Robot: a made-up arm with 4 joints. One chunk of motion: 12 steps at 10 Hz.
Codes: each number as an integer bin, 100 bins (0 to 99) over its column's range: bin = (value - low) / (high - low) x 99, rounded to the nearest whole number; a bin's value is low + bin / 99 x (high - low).
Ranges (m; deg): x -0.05..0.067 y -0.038..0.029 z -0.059..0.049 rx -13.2..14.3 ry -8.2..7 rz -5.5..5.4
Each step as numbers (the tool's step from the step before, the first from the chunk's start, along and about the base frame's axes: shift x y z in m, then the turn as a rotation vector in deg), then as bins.
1 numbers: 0.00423 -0.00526 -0.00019 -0.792 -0.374 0.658
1 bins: 46 48 54 45 51 56
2 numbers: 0.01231 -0.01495 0.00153 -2.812 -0.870 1.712
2 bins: 53 34 55 37 48 66
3 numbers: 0.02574 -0.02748 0.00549 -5.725 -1.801 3.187
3 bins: 64 16 59 27 42 79
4 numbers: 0.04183 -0.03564 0.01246 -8.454 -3.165 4.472
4 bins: 78 3 66 17 33 91
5 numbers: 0.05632 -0.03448 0.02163 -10.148 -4.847 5.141
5 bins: 90 5 74 11 22 97
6 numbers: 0.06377 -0.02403 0.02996 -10.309 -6.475 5.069
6 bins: 96 21 82 10 11 96
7 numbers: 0.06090 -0.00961 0.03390 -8.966 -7.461 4.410
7 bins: 94 42 85 15 5 90
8 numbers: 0.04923 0.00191 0.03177 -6.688 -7.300 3.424
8 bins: 84 59 83 23 6 81
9 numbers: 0.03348 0.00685 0.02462 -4.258 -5.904 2.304
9 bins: 71 66 77 32 15 71
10 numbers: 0.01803 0.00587 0.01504 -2.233 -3.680 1.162
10 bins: 58 65 68 39 29 61
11 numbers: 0.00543 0.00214 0.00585 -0.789 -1.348 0.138
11 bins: 47 59 59 45 45 51
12 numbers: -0.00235 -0.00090 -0.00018 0.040 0.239 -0.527
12 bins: 40 55 54 48 55 45
